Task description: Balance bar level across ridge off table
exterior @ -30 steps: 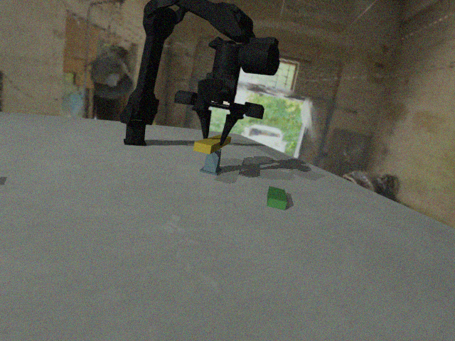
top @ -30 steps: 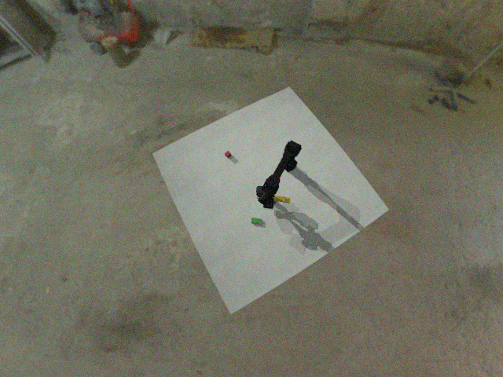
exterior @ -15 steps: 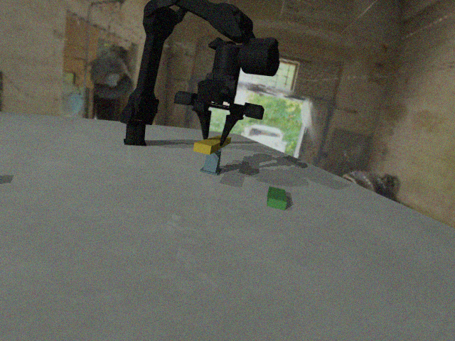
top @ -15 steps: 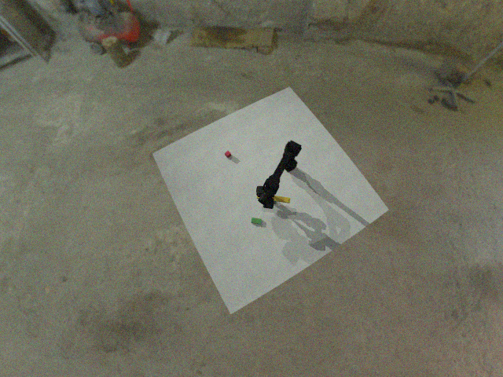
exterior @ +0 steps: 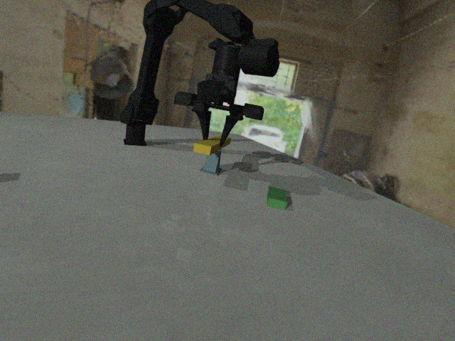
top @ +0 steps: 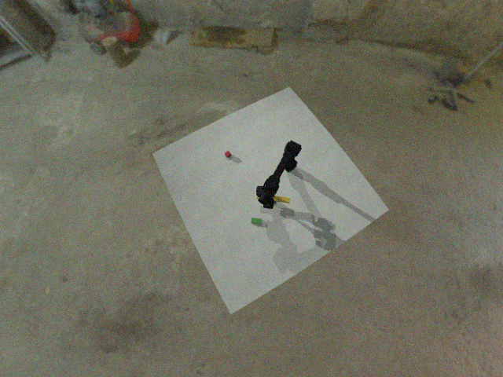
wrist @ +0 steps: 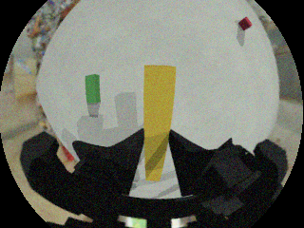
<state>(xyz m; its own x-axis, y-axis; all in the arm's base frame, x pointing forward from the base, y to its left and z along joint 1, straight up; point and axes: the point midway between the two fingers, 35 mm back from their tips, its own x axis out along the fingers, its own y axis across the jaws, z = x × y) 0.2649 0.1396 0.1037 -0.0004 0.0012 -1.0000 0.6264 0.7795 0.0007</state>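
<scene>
Right now my gripper tip is 2 cm to the right of the yellow bar and 2 cm past it. The rest, counted from my gripper tip: green block (15 cm ahead, 8 cm to the left, 6 cm below); then small red cube (46 cm to the right, 8 cm ahead, 5 cm below).
</scene>
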